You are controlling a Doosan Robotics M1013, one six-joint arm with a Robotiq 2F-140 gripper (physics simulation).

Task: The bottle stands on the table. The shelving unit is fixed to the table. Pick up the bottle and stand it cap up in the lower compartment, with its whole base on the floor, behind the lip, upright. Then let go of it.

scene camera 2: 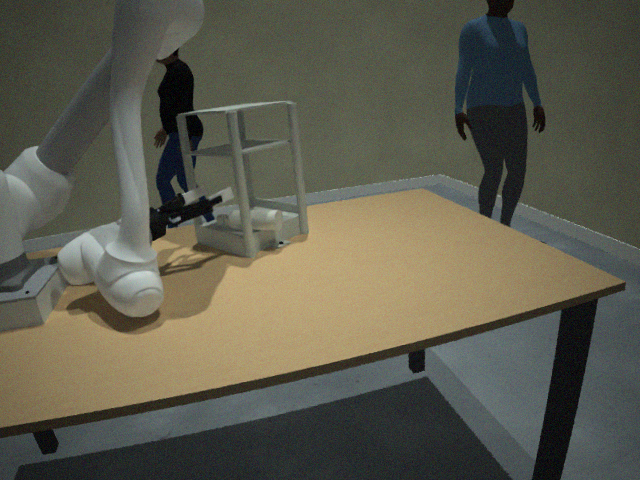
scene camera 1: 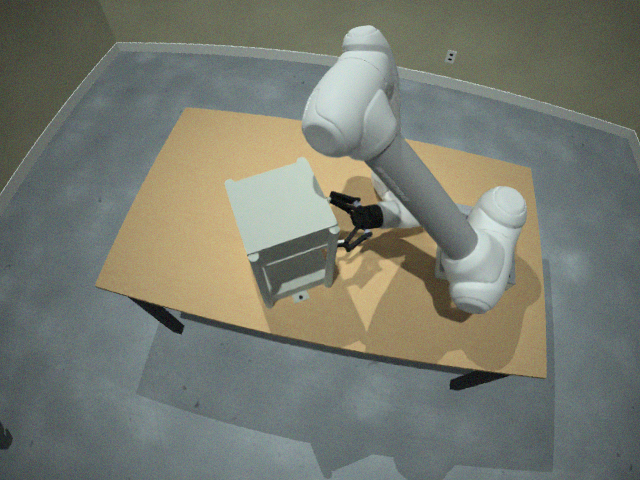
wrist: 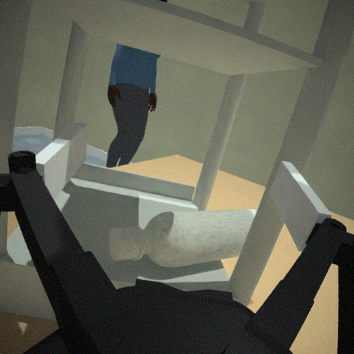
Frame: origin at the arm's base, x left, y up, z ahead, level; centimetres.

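Where they show: gripper, between the fingertips: (scene camera 2: 217, 190).
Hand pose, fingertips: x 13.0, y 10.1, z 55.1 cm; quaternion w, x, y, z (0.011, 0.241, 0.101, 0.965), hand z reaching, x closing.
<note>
Each offset is from my fingertips to the top centre of the thing. "pt": to the spot under its first point. Level surfaces: height alone.
The pale bottle {dx -0.9, dy -6.1, dz +6.7 cm} (scene camera 2: 255, 219) (wrist: 200, 237) lies on its side, low in the lower compartment of the grey-green shelving unit {dx +8.1, dy +20.2, dz +7.7 cm} (scene camera 1: 284, 206) (scene camera 2: 240, 180) (wrist: 302, 125). In the wrist view its cap points left and its base end passes partly behind the right post. Whether the base end rests on the lip cannot be told. In scene camera 1 the top board hides most of the compartment. My gripper (scene camera 1: 337, 220) (scene camera 2: 210, 195) (wrist: 182, 159) is open and empty, at the unit's side facing the arm, above the bottle's cap end. The bottle is not between the finger pads.
The unit's middle shelf {pt dx +2.0, dy +9.6, dz +14.3 cm} (scene camera 2: 266, 145) (wrist: 175, 45) is above the fingers. Posts stand at its corners, and a raised lip (wrist: 135, 182) edges the compartment floor. The unit stands on the wooden table {dy -16.7 cm} (scene camera 1: 170, 180) (scene camera 2: 387, 268). Two people (scene camera 2: 498, 67) (scene camera 2: 178, 93) stand beyond the table.
</note>
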